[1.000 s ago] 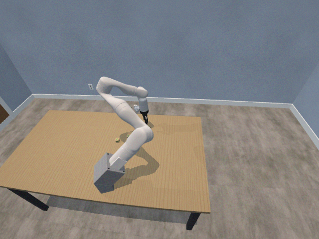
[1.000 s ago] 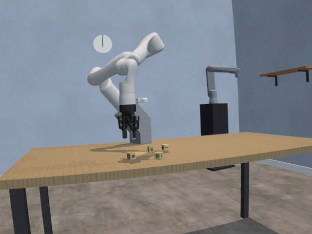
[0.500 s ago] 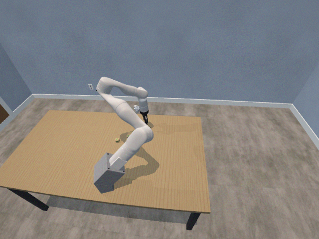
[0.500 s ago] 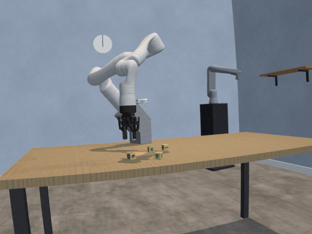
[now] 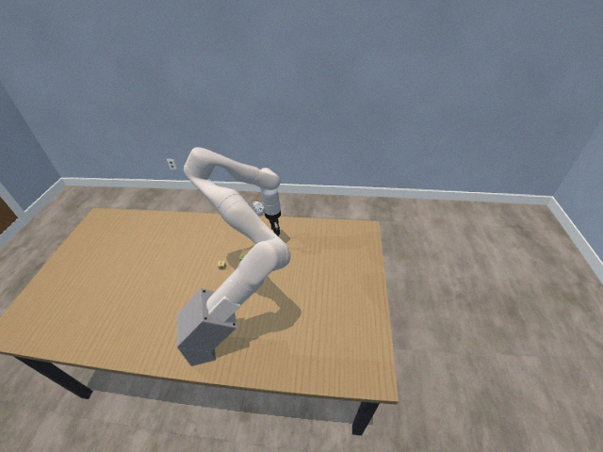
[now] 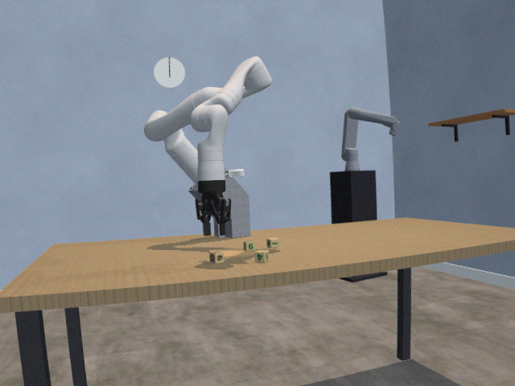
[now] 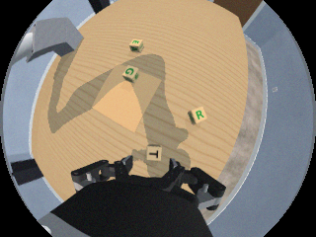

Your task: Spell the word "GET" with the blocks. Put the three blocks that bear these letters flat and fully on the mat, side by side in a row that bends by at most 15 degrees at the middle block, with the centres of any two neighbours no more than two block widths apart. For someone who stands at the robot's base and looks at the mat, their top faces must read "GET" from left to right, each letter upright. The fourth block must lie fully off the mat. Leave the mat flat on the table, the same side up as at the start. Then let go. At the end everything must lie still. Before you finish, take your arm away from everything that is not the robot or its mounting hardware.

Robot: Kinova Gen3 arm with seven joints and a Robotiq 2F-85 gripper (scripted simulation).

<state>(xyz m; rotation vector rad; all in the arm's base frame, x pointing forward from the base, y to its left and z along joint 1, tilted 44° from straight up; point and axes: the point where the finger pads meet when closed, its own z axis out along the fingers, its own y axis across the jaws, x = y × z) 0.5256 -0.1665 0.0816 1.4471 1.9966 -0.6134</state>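
The T block lies 70 mm below my hand. Round my hand: G block: 100 mm behind, 160 mm to the left, 70 mm below; mat: 110 mm behind, 110 mm to the left, 80 mm below.
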